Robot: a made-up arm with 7 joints. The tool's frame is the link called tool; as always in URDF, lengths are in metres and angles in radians. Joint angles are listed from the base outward.
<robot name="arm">
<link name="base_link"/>
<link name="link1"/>
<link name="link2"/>
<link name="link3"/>
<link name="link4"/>
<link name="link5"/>
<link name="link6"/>
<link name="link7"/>
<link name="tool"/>
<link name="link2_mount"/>
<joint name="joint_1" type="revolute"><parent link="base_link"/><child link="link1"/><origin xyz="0.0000 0.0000 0.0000" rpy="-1.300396 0.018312 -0.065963"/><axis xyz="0 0 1"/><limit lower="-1.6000" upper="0.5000"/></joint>
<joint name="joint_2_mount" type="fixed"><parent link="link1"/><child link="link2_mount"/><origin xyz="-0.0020 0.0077 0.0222"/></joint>
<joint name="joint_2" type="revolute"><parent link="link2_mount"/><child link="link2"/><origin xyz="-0.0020 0.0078 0.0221" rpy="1.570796 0.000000 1.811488"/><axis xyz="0 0 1"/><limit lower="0.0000" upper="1.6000"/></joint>
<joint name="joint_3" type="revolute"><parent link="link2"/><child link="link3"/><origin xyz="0.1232 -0.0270 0.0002" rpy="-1.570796 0.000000 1.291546"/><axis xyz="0 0 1"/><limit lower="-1.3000" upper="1.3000"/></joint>
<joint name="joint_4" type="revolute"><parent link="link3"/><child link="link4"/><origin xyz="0.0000 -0.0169 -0.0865" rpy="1.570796 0.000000 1.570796"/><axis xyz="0 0 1"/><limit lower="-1.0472" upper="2.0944"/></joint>
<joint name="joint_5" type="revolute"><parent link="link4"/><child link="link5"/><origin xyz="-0.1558 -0.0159 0.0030" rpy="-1.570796 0.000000 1.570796"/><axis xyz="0 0 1"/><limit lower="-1.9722" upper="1.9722"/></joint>
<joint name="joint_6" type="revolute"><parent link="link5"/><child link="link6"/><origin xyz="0.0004 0.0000 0.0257" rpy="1.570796 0.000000 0.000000"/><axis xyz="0 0 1"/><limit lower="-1.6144" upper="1.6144"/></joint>
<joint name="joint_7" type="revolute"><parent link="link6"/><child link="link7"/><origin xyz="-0.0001 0.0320 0.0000" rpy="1.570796 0.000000 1.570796"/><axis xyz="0 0 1"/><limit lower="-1.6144" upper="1.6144"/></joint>
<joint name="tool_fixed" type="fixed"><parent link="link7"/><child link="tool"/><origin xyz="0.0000 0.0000 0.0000"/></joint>
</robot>
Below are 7 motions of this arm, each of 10 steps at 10 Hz.
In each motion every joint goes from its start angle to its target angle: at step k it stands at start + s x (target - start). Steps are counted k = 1, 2, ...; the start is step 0. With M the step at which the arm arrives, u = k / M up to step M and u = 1 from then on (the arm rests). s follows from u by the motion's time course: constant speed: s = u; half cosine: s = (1 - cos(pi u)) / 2; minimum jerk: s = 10 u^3 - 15 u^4 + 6 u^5.
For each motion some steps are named. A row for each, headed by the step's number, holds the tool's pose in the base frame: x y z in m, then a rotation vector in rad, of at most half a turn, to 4 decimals.
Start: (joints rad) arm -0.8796 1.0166 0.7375 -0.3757 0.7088 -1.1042 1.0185
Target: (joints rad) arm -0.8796 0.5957 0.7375 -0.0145 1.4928 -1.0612 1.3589
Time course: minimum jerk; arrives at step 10
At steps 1, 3, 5, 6, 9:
1: 0.1594 0.1938 0.1256 0.9426 -2.7012 0.5123
3: 0.1766 0.2037 0.1142 0.9824 -2.6207 0.6179
5: 0.2147 0.2202 0.0816 1.0659 -2.4259 0.7853
6: 0.2349 0.2254 0.0599 1.1068 -2.3157 0.8395
9: 0.2672 0.2268 0.0174 1.1646 -2.1328 0.8747

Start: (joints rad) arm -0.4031 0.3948 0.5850 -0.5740 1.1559 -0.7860 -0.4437
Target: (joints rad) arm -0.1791 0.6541 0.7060 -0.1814 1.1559 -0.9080 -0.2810
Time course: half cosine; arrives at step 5
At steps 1, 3, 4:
1: 0.1970 0.1672 -0.0459 2.0337 -0.6123 -0.0701
3: 0.1939 0.2198 -0.0711 2.0587 -0.4157 -0.2266
4: 0.1875 0.2441 -0.0796 2.0602 -0.3294 -0.2861

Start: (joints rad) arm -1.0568 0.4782 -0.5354 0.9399 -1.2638 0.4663 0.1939
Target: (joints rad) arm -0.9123 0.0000 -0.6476 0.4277 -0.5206 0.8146 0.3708
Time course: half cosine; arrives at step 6
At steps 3, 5, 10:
3: 0.3430 -0.0303 -0.2074 0.0369 0.8451 -0.3000
5: 0.2973 -0.1169 -0.1924 0.3024 0.7197 -0.4694
10: 0.2894 -0.1284 -0.1878 0.3342 0.6891 -0.4851

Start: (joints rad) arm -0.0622 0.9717 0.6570 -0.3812 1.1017 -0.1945 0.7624
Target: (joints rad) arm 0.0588 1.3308 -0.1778 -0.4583 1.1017 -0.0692 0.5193
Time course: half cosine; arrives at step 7
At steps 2, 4, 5, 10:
2: 0.1953 0.2239 -0.0214 1.9758 -1.2315 0.5668
4: 0.2022 0.1890 -0.0722 1.9924 -1.1198 0.0479
5: 0.1941 0.1777 -0.0987 1.9907 -1.0393 -0.1955
10: 0.1802 0.1708 -0.1229 1.9819 -0.9485 -0.4212

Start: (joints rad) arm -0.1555 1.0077 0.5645 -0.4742 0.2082 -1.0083 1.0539
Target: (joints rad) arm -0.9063 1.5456 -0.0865 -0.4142 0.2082 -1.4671 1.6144
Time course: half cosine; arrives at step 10
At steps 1, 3, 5, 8, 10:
1: 0.1730 0.1891 0.0118 0.4115 -1.9622 0.2269
3: 0.1850 0.1710 0.0286 0.2341 -2.0713 0.0709
5: 0.1946 0.1465 0.0554 -0.0134 -2.1654 -0.1955
8: 0.1929 0.1267 0.0897 -0.2423 -2.1497 -0.5333
10: 0.1905 0.1247 0.0973 -0.2759 -2.1279 -0.5988

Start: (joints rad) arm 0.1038 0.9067 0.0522 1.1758 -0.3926 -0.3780 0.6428
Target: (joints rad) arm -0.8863 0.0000 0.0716 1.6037 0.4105 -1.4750 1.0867
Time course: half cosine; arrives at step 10
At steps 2, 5, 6, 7, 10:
2: 0.0155 0.3608 -0.2810 0.8954 0.5684 1.1208
5: 0.1328 0.2236 -0.3544 0.5348 0.0914 0.9214
6: 0.1798 0.1579 -0.3572 0.3460 -0.0925 0.8158
7: 0.2166 0.0951 -0.3473 0.1531 -0.2513 0.7036
10: 0.2545 0.0012 -0.3139 -0.1658 -0.4593 0.5024

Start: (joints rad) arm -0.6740 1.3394 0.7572 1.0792 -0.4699 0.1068 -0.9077
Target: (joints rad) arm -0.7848 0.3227 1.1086 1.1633 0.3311 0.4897 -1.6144
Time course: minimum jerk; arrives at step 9
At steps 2, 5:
2: 0.1676 0.4386 -0.0145 0.0165 -0.0697 0.1214
5: 0.2297 0.3472 -0.2058 -0.5612 0.2528 -0.3938

